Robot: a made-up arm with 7 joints.
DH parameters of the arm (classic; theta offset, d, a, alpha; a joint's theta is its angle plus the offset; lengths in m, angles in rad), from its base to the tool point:
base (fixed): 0 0.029 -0.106 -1.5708
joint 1: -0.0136 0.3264 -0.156 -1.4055
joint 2: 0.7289 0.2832 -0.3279 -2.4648
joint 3: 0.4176 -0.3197 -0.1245 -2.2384
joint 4: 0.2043 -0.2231 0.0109 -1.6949
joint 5: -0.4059 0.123 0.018 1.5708
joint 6: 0 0.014 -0.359 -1.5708
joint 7: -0.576 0 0.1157 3.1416
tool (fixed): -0.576 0.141 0 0
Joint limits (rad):
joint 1: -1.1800..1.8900
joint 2: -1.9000..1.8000
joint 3: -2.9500..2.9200
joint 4: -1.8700..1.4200
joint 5: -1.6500..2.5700
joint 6: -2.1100..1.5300
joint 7: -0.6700..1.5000
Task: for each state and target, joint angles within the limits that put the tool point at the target. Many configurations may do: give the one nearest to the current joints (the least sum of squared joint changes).
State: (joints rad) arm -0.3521 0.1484 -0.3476 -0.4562 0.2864 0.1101 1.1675
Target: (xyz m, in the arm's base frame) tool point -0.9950 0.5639 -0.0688
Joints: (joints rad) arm 0.4164 -0.2644 -0.3776 -0.3080 0.1463 0.2362 1.2646
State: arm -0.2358 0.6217 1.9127 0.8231 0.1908 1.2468 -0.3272
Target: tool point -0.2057 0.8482 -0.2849
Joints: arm 0.0516 0.3589 2.1381 0.6573 0.5637 1.5110 -0.5231
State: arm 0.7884 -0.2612 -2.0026 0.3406 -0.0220 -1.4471 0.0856
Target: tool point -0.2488 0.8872 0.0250
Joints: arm 0.5178 -0.3543 -2.6350 0.5798 0.4211 -0.9888 0.0530
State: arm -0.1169 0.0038 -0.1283 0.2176 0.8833 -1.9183 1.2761
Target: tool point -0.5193 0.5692 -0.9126
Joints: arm -0.0068 0.1040 0.0903 -0.0301 0.8535 -2.0532 1.1719
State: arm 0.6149 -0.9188 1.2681 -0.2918 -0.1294 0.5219 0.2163
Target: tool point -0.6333 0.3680 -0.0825
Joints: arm 0.6801 -0.5797 1.6106 -0.1151 -0.1782 0.7385 0.4003
